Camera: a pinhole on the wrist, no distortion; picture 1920 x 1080 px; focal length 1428.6 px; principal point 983.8 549.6 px. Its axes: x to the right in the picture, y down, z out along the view. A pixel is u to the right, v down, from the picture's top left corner.
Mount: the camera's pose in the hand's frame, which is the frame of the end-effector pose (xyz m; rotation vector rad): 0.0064 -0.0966 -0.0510 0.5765 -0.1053 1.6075
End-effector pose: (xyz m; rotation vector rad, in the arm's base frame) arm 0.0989 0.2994 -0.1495 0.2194 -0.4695 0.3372
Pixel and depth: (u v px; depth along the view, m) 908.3 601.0 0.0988
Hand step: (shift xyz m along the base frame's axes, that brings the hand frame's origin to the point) 0.0656 -0.1309 0.0263
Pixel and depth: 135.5 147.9 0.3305
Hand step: 0.2570 -0.3469 0.1536
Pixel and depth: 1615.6 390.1 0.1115
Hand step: 0.0521 -0.0915 0.0670
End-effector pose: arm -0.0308 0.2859 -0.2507 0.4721 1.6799 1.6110
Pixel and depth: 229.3 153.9 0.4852
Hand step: 0.0938 0.2854 -0.5432
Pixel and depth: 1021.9 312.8 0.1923
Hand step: 0.0550 0.1193 -0.1751
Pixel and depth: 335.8 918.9 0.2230
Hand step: 0.1357 0.0527 -0.2715
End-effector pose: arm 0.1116 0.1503 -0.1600 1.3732 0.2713 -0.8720
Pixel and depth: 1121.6 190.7 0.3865
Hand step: -0.0791 -0.3241 -0.2262
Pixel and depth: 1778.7 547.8 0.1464
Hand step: -0.0558 -0.1166 -0.0669
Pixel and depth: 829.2 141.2 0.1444
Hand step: -0.0677 -0.0780 -0.1643
